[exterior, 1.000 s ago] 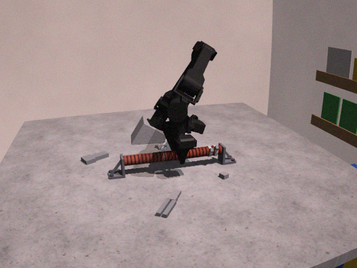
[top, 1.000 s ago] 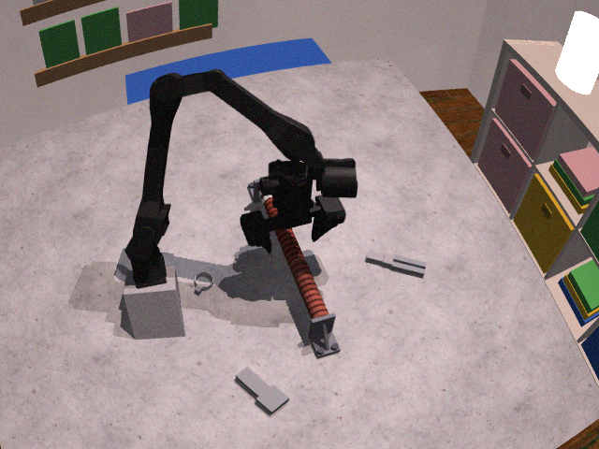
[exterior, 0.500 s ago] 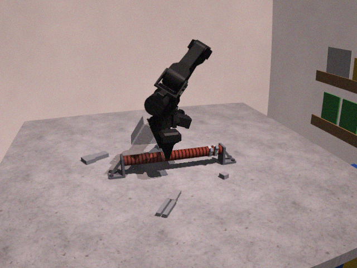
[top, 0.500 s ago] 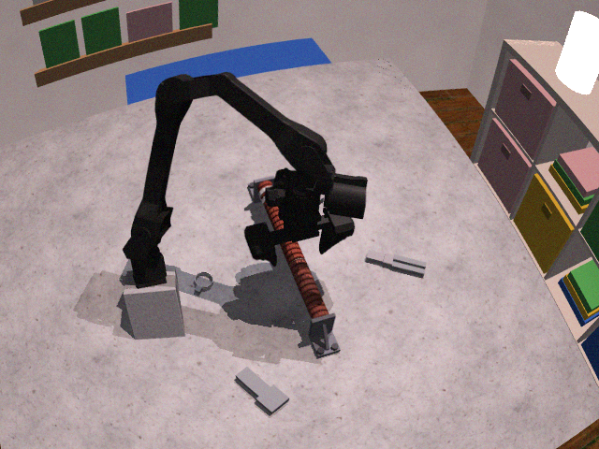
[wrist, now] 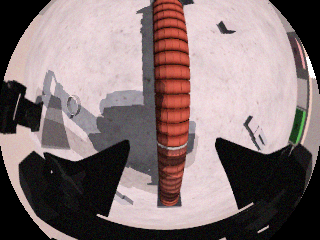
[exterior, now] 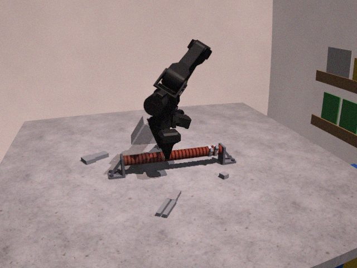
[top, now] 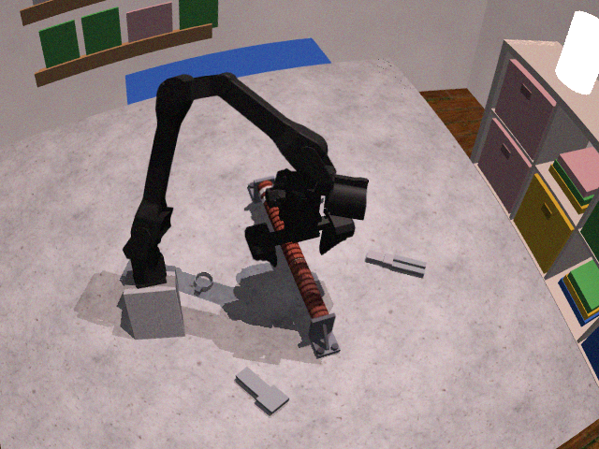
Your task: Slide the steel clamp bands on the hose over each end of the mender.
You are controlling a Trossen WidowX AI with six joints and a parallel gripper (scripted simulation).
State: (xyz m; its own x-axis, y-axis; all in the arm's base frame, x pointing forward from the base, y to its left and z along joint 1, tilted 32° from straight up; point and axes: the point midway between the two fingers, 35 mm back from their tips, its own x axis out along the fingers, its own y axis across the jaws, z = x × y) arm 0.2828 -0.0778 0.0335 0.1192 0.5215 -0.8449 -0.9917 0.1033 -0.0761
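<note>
Right now the small grey block is 17 cm to the left of my hand, 11 cm ahead of it and 9 cm below it.
</note>
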